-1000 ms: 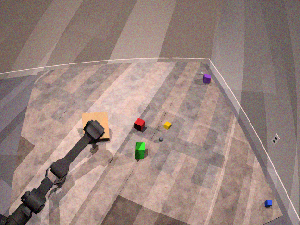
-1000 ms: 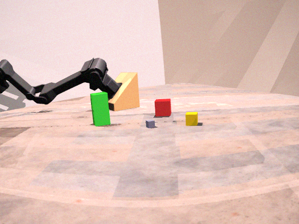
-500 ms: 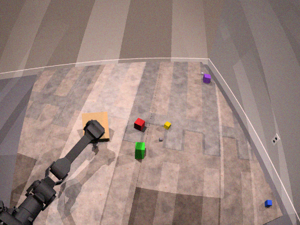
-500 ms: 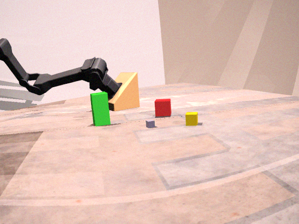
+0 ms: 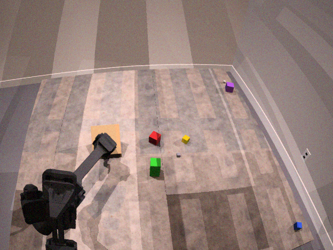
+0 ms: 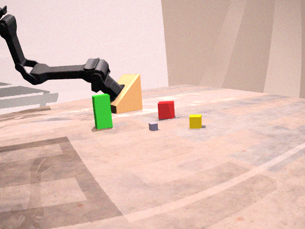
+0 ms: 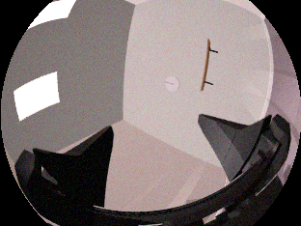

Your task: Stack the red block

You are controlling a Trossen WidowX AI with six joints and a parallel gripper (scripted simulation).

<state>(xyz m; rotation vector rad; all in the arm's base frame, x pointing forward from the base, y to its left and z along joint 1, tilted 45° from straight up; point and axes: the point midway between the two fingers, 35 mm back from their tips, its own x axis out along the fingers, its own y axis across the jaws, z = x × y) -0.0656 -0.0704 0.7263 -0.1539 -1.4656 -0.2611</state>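
Right now the red block is 62 cm to the left of my gripper tip, 52 cm below it and 33 cm ahead of it. Also, from my gripper tip: yellow cube: 59 cm to the left, 53 cm below, 47 cm ahead; blue cube: 84 cm ahead, 53 cm below, 1 cm to the right; grey cube: 54 cm below, 51 cm to the left, 42 cm ahead.
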